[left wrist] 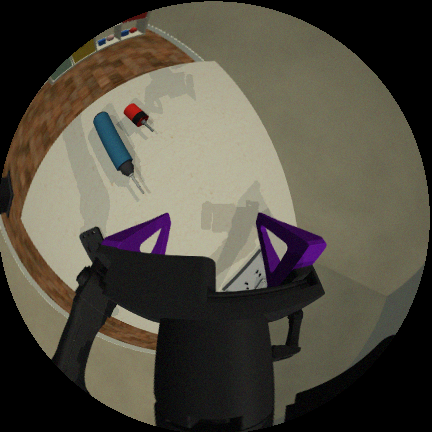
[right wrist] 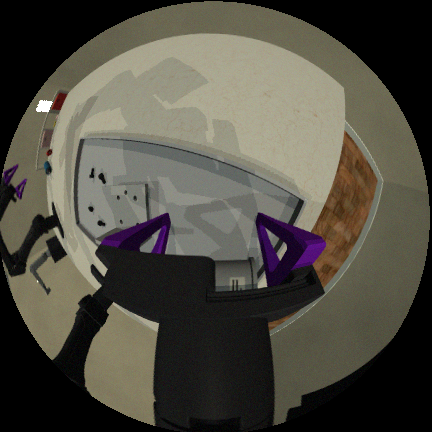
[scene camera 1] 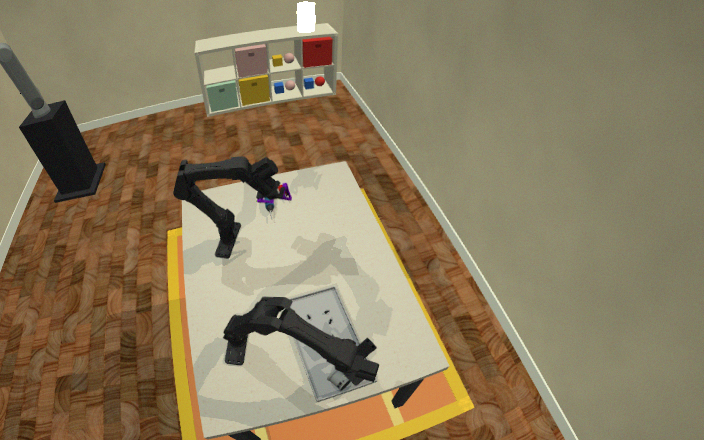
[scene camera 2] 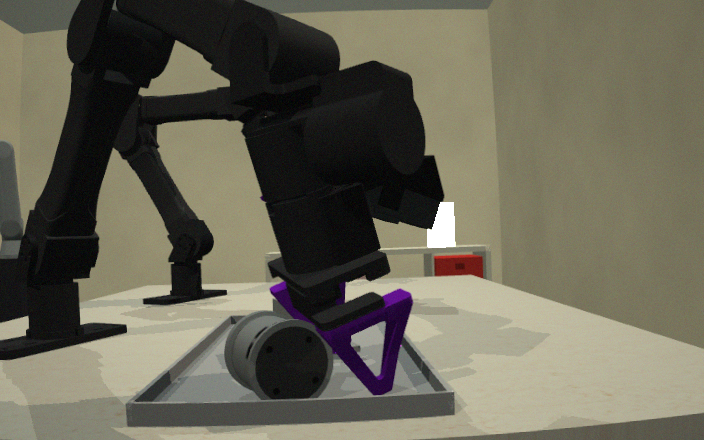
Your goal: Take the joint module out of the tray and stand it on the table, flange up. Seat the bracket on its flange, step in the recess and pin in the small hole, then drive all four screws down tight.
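Places are measured from the left arm's base along level axes (x ahead, y left, z up), in centimetres.
Where they show: left gripper, fingertip midpoint: [left wrist: 212,217] [scene camera 1: 282,200]; right gripper, fingertip midpoint: [right wrist: 212,217] [scene camera 2: 356,371]; left arm's base at its link origin: [right wrist: 57,218] [scene camera 1: 228,239] [scene camera 2: 187,299]; right arm's base at its link origin: [scene camera 1: 238,340] [scene camera 2: 55,342].
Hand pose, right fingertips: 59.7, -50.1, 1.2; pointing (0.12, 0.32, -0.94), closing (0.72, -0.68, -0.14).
Each offset is from my right fingertips to the top centre of the thing, as dx, dy, dz. "spot": to the spot under its first point.
The grey joint module @(spot: -3.6, -7.8, +5.0) [scene camera 1: 339,380] [scene camera 2: 293,358] [right wrist: 232,270] lies on its side in the tray @(-9.9, +8.7, +0.4) [scene camera 1: 311,363] [scene camera 2: 290,413] [right wrist: 175,165]; its dark face with holes points at scene camera 2. The bracket [right wrist: 131,204] lies in the tray; my arm hides it in scene camera 1. Several black screws @(-9.4, +16.8, +0.3) [right wrist: 102,177] @(-11.1, +20.8, +0.3) [scene camera 1: 326,311] lie beyond it. My right gripper [right wrist: 212,217] is open and empty, low in the tray beside the module; one finger is partly hidden behind the module in scene camera 2. My left gripper [left wrist: 212,217] [scene camera 1: 277,197] is open and empty above the table.
A blue screwdriver @(spot: -46.2, +75.6, +2.9) [left wrist: 112,142] [scene camera 1: 269,206] and a shorter red one @(-39.9, +80.8, +2.2) [left wrist: 135,114] lie near the table's far end, by the left gripper. My right forearm [scene camera 1: 316,334] reaches across the tray. The table's near edge runs close to the module's end of the tray.
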